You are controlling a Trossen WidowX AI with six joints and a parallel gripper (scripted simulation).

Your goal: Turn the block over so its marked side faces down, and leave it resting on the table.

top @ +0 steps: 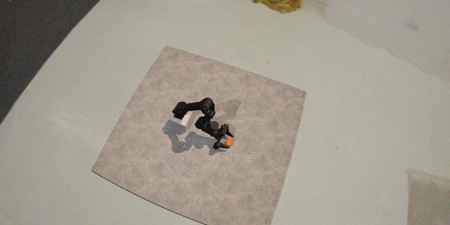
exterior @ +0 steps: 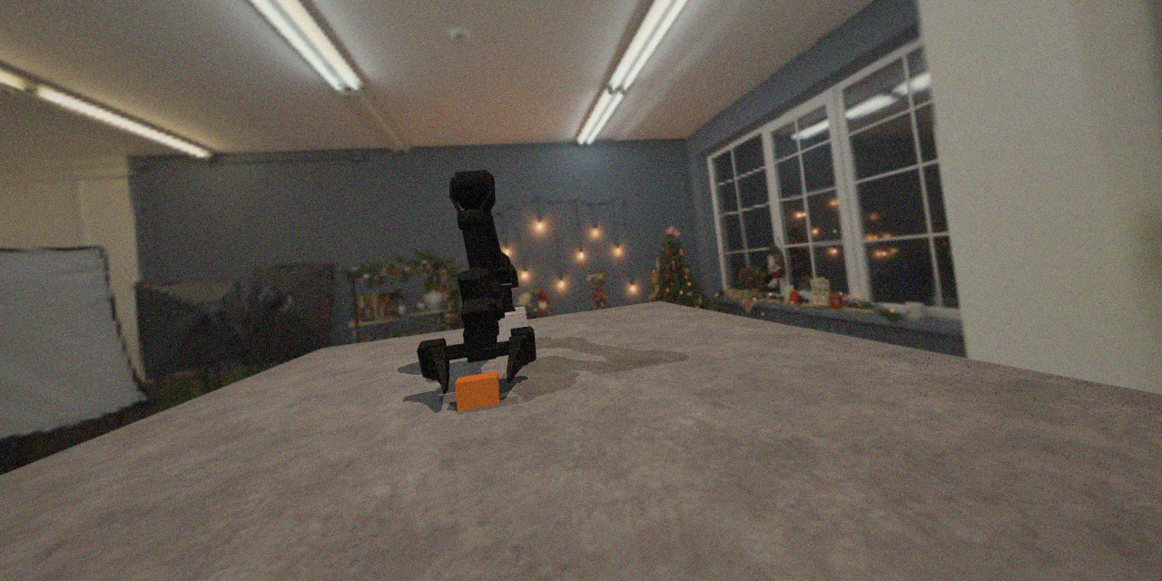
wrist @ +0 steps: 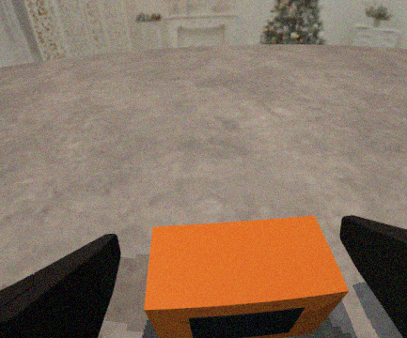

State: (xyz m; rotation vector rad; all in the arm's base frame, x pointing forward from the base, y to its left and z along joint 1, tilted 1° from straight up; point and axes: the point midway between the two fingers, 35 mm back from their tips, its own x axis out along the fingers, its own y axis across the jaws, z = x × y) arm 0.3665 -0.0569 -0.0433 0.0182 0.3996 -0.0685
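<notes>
My gripper tip is 20 mm past the block and 10 mm above it.
</notes>
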